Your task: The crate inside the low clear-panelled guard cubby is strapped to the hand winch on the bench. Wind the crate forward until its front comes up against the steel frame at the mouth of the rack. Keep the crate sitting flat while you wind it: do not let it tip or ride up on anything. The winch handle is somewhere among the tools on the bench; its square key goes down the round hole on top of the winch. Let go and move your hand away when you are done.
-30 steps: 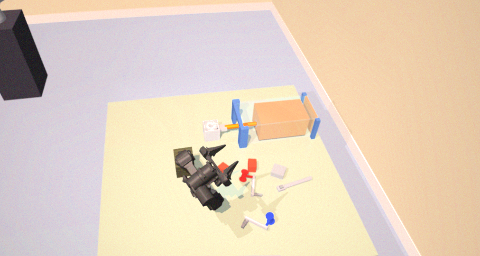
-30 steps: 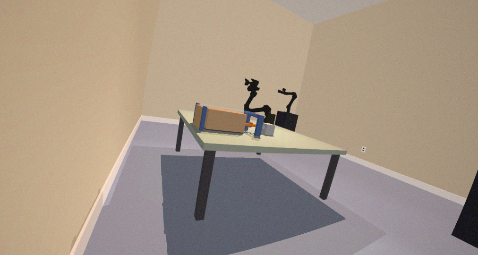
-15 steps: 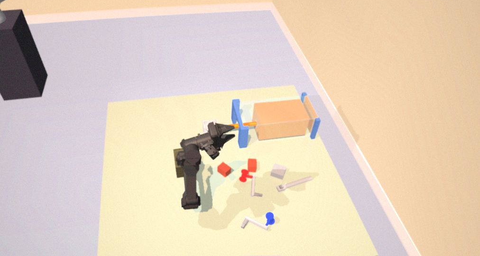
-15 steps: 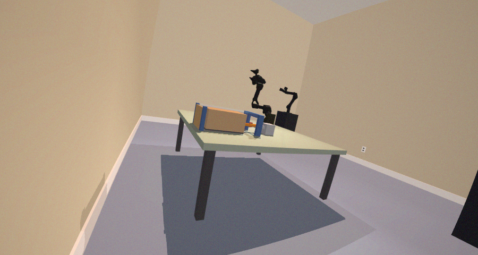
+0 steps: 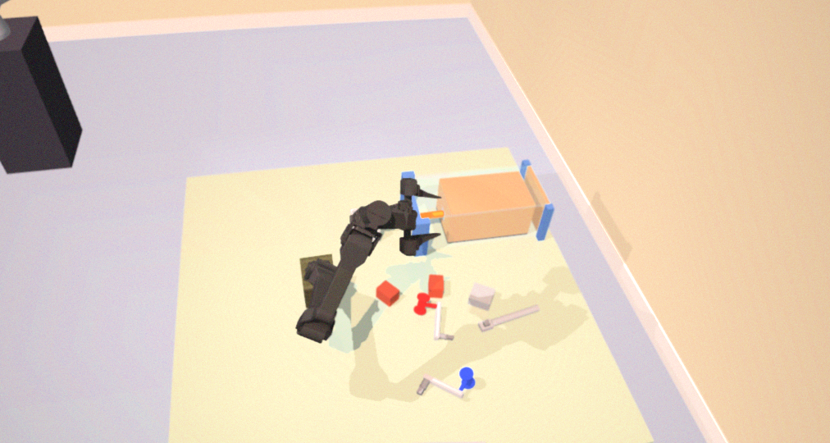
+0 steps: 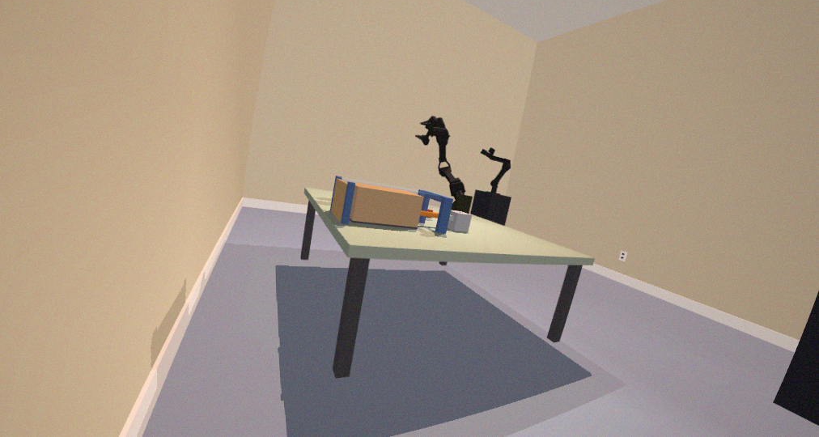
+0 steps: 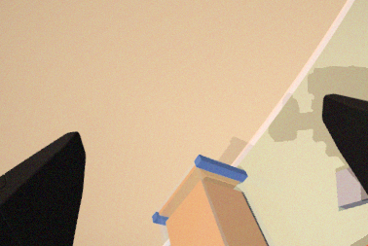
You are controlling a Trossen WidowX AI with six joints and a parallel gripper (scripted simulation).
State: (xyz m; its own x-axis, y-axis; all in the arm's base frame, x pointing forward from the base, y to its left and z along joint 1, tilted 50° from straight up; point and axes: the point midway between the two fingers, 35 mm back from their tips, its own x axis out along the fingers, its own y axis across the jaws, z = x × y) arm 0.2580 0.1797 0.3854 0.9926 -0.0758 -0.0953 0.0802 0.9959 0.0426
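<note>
My gripper tip is now 48 cm above the red-knobbed handle, 3 cm to the right of it and 3 cm short of it. Round my gripper tip: blue-knobbed handle: 48 cm below, 21 cm to the right, 2 cm ahead; red spool grip: 48 cm below, 7 cm to the left, 2 cm ahead; blue knob: 48 cm below, 21 cm to the right, 6 cm ahead.
</note>
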